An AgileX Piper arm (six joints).
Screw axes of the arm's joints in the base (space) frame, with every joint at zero. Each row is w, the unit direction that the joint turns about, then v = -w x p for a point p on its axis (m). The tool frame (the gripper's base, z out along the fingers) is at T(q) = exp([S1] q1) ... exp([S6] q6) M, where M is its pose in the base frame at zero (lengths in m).
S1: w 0 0 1 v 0.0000 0.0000 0.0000
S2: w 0 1 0 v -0.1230 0.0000 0.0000
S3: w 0 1 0 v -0.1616 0.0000 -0.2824
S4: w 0.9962 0 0.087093 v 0.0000 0.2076 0.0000
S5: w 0 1 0 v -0.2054 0.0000 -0.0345
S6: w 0.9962 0 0.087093 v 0.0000 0.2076 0.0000
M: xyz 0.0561 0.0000 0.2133 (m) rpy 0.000 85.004 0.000 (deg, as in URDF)
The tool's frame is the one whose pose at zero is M.
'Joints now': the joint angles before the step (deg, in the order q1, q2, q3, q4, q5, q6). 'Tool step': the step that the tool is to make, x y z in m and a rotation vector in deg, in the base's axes. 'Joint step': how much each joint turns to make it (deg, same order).
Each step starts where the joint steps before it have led.
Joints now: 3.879, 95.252, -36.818, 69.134, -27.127, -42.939
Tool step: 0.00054, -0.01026, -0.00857, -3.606, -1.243, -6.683
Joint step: -0.001, 2.981, 0.091, 0.995, -7.839, 2.760
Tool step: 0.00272, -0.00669, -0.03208, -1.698, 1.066, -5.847
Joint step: 0.001, 7.816, -0.109, -1.560, -6.337, 7.421
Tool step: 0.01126, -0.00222, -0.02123, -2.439, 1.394, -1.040
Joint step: 0.000, 6.320, -2.555, -1.168, -3.202, 1.598
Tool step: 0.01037, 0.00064, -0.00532, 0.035, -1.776, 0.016
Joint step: 0.000, 2.396, -2.049, -1.964, -0.916, 2.709
